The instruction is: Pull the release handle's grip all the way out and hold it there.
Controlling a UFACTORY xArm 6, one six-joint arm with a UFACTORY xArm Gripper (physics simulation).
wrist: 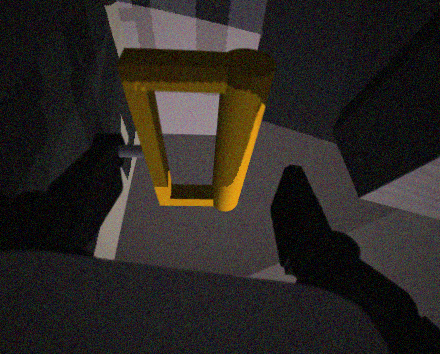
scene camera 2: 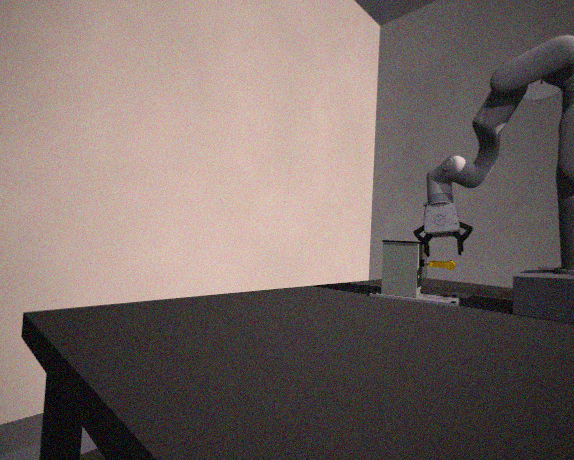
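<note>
The release handle's yellow grip (scene camera 2: 441, 265) (wrist: 240, 125) stands out sideways from the upright pale housing (scene camera 2: 400, 270) on a short rod (wrist: 131, 151). In the wrist view it is a closed loop with a thick round bar on its right side. My gripper (scene camera 2: 444, 253) (wrist: 199, 176) is open and empty. It points down, with its fingertips a little above the grip in the scene view. In the wrist view the loop shows between the two fingers, nearer the left one, whose tip is dark and hard to make out beside the rod.
The housing stands on a pale base plate (scene camera 2: 440, 300), and its side is close to my left finger in the wrist view. A large dark table (scene camera 2: 300, 375) fills the scene view's foreground. My arm's grey pedestal (scene camera 2: 542, 296) is at the right.
</note>
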